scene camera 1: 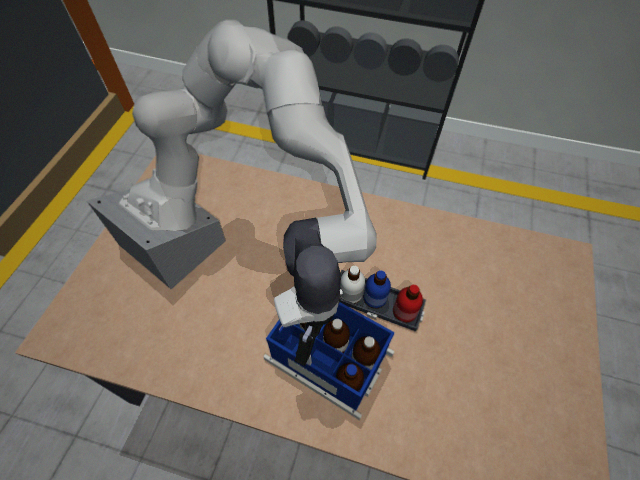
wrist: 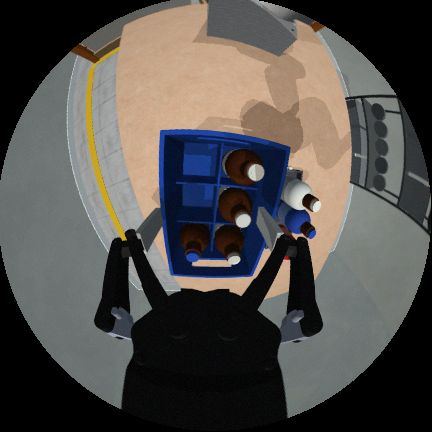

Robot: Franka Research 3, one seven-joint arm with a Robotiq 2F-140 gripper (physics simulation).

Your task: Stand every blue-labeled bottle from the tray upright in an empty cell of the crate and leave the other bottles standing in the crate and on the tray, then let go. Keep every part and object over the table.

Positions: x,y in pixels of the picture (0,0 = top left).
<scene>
my gripper: scene camera 1 319,335; wrist 208,215
white bottle: scene camera 1; wrist
same spot on white bottle: [wrist: 296,193] = [scene camera 1: 346,283]
</scene>
